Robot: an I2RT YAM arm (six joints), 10 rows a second.
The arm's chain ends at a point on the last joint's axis. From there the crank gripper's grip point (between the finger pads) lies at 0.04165 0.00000 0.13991 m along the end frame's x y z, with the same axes.
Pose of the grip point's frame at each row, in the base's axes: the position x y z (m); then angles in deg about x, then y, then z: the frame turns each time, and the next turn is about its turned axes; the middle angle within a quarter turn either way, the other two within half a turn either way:
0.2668 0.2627 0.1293 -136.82 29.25 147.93
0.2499 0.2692 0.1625 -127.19 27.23 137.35
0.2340 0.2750 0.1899 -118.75 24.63 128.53
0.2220 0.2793 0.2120 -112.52 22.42 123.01
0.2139 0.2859 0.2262 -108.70 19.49 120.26
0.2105 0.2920 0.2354 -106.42 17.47 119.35
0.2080 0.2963 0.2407 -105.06 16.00 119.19
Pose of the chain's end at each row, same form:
0.2292 0.1835 0.2460 -136.82 29.25 147.93
0.2131 0.1760 0.2687 -127.19 27.23 137.35
0.1993 0.1697 0.2848 -118.75 24.63 128.53
0.1896 0.1652 0.2971 -112.52 22.42 123.01
0.1870 0.1659 0.3048 -108.70 19.49 120.26
0.1880 0.1684 0.3097 -106.42 17.47 119.35
0.1890 0.1705 0.3122 -105.06 16.00 119.19

